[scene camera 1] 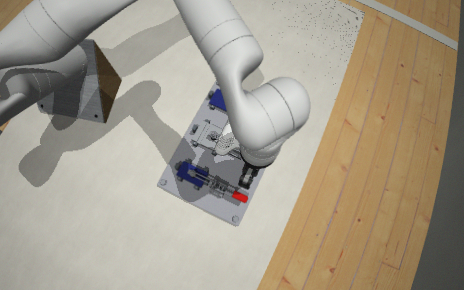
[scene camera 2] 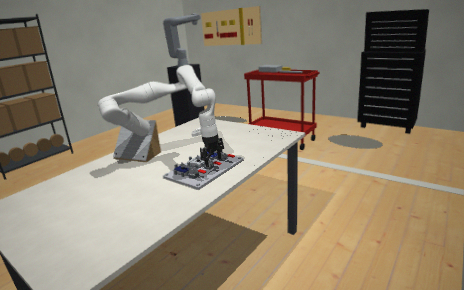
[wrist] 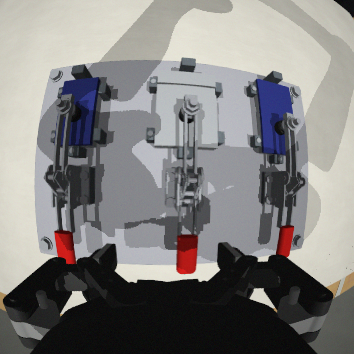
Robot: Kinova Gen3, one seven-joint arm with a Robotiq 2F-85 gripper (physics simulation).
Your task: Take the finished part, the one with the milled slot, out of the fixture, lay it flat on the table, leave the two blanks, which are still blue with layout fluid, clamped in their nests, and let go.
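Note:
The finished part, a bare silver plate, sits in the middle nest of the grey fixture plate. The middle clamp's arm lies over it with its black pad on top; its red handle points towards the gripper. The left blue blank and the right blue blank lie in the outer nests under their clamps. My gripper is open and empty, its fingertips on either side of the middle handle in the wrist view.
The outer clamps' red handles stand near the fingers' outer sides in the wrist view. The arm's wedge-shaped base mount stands on the pale table. A red cart stands beyond the table.

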